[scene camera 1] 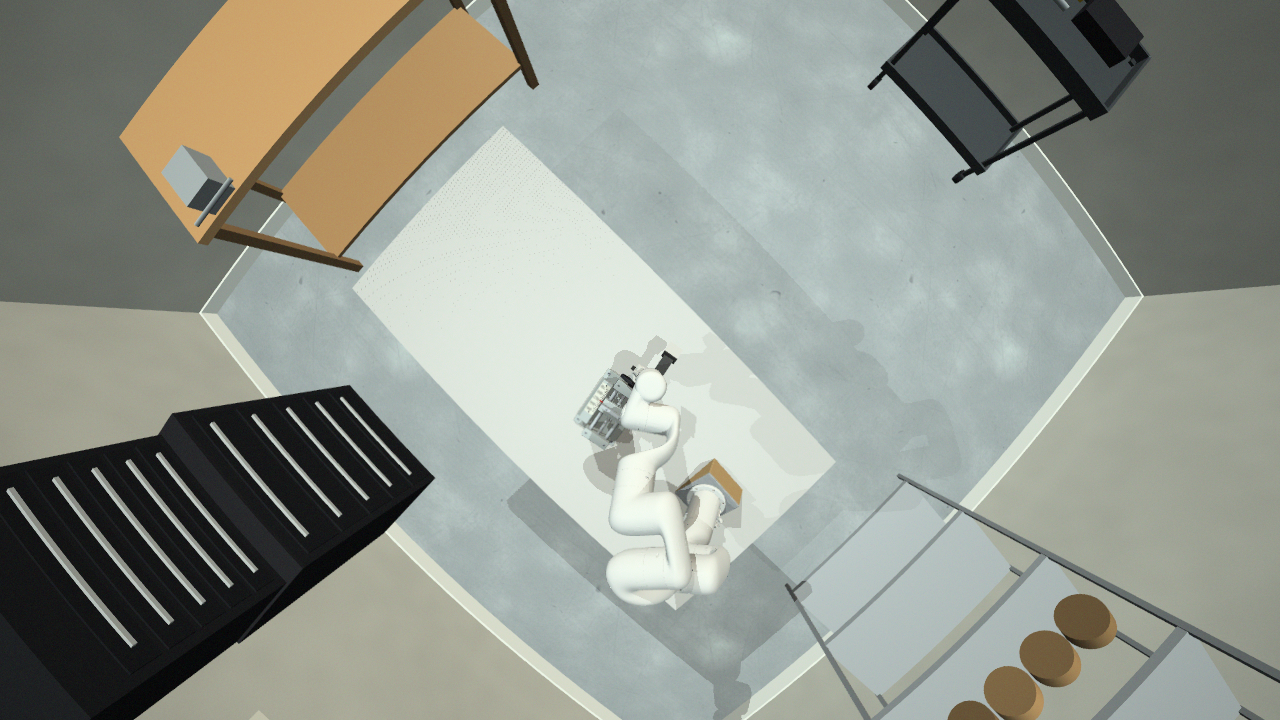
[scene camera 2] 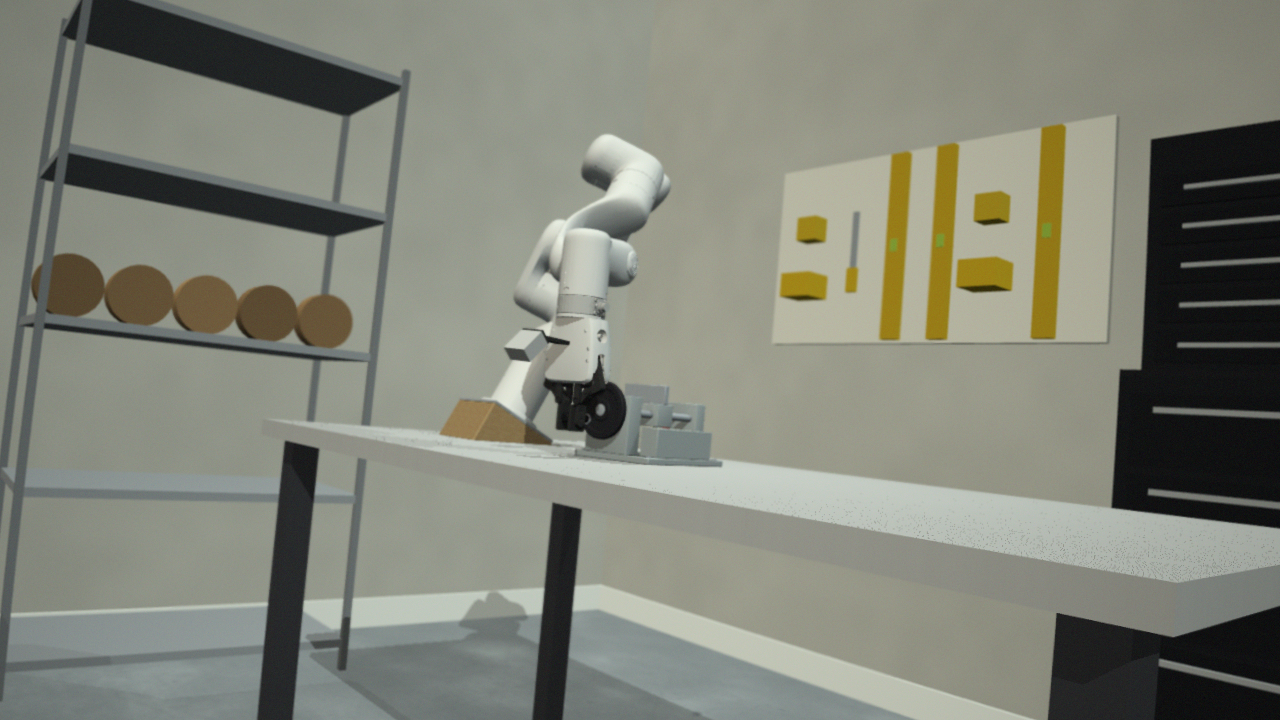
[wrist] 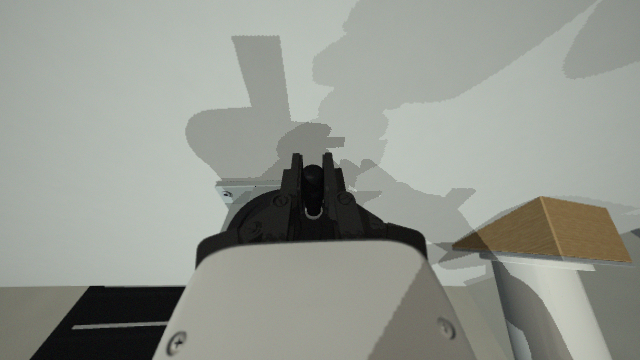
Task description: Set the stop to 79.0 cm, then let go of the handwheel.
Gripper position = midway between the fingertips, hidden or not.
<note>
I see my gripper (wrist: 312, 166) and a black handwheel (scene camera 2: 607, 411).
The black handwheel shows as well in the wrist view (wrist: 319, 227).
</note>
